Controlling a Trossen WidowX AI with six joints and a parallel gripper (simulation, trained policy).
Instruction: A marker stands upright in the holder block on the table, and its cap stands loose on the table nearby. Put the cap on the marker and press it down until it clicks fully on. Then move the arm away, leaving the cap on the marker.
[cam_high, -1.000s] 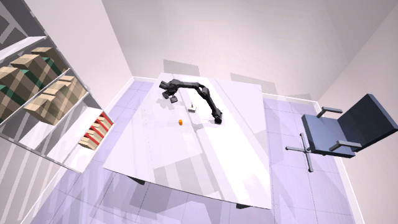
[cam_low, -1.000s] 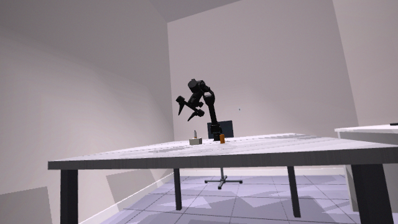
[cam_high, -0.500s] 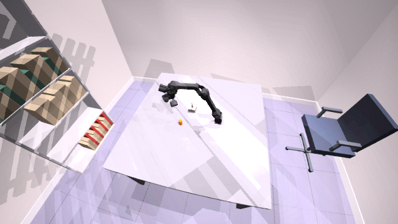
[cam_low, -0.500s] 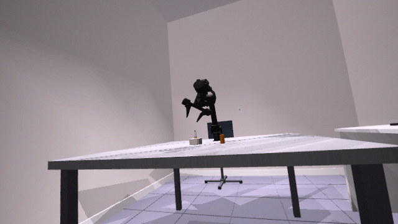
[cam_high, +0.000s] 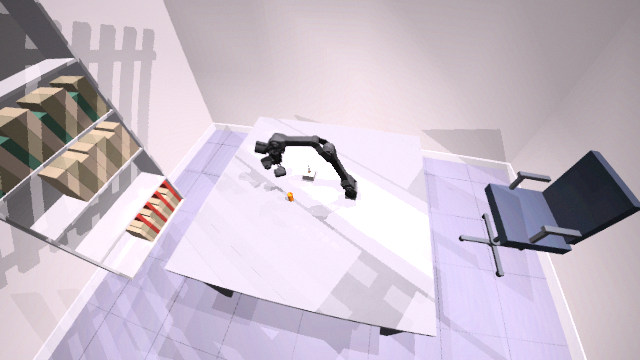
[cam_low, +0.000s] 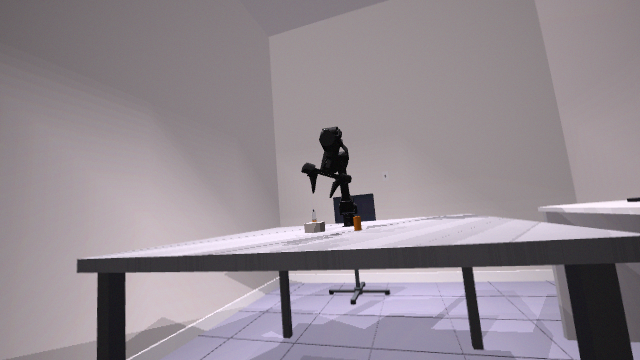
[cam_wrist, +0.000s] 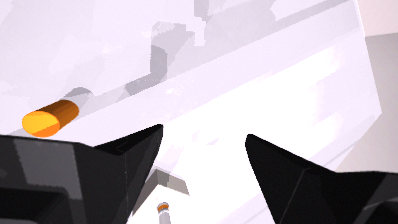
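Now: the orange cap 120 mm below my gripper tip, 100 mm to the left of it and 100 mm behind it. Also, from my gripper tip: holder block (160 mm behind, 120 mm below, 90 mm to the right).
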